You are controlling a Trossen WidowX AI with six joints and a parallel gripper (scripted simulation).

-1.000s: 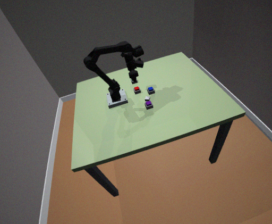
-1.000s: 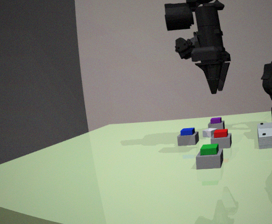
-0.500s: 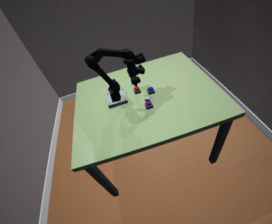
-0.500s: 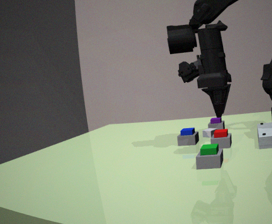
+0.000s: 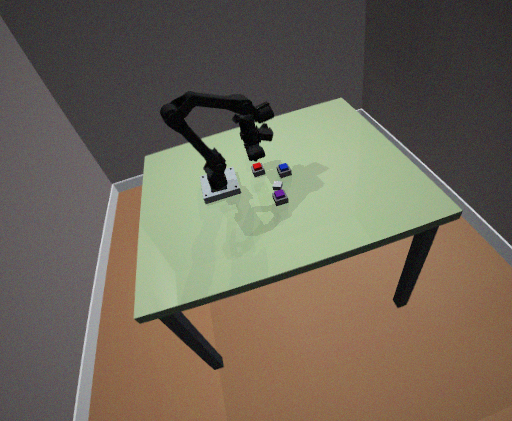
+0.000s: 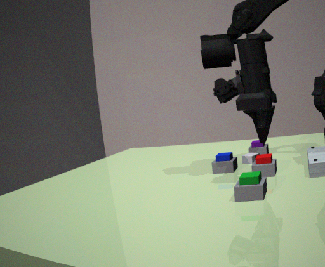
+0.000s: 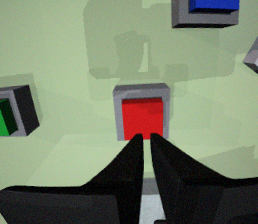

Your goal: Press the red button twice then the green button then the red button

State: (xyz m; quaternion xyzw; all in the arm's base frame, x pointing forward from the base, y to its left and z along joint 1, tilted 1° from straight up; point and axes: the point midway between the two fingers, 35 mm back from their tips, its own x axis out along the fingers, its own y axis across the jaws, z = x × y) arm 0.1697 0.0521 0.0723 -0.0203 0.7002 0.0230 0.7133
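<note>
Now: gripper tip 30 mm above the red button. Also, from my gripper tip: green button: 140 mm to the left, 30 mm below; then blue button: 100 mm ahead, 50 mm to the right, 30 mm below; then small white block: 60 mm ahead, 120 mm to the right, 60 mm below.
</note>
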